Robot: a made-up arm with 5 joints.
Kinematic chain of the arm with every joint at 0, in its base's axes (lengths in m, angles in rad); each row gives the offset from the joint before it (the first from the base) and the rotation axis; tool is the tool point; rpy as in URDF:
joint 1: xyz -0.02 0 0.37 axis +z
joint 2: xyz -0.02 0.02 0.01 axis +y
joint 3: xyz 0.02 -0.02 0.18 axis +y
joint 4: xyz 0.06 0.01 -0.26 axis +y
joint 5: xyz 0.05 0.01 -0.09 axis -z
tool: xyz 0.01 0.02 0 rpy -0.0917 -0.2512 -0.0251
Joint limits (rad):
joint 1: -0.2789..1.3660
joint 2: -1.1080..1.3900
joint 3: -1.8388..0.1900
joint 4: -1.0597..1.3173
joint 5: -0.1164..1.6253
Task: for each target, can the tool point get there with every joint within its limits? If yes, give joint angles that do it. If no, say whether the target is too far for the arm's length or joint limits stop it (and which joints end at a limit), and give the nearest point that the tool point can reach.
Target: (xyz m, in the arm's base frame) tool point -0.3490 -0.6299 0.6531
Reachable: no: too far | nearest point -0.1574 -0.2631 0.7483 | short by 0.425 m
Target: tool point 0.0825 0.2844 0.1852
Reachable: yes | joints 1.0956 0.7636 -1.2486 1.0261 0.0911
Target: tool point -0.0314 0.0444 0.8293
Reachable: yes | joints 0.8018 -0.6830 -1.4827 -0.7477 0.0827
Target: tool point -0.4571 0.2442 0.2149
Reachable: no: joint limits stop it (at a limit: joint 1, joint 2) | nearest point -0.2106 0.0853 0.2919 | short by 0.303 m
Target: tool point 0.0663 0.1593 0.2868
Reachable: yes | joints 0.8780 -0.5619 -0.0940 0.6077 0.3528
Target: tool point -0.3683 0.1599 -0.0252
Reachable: no: joint limits stop it (at a limit: joint 2) | nearest point -0.1501 0.0597 0.1584 | short by 0.302 m
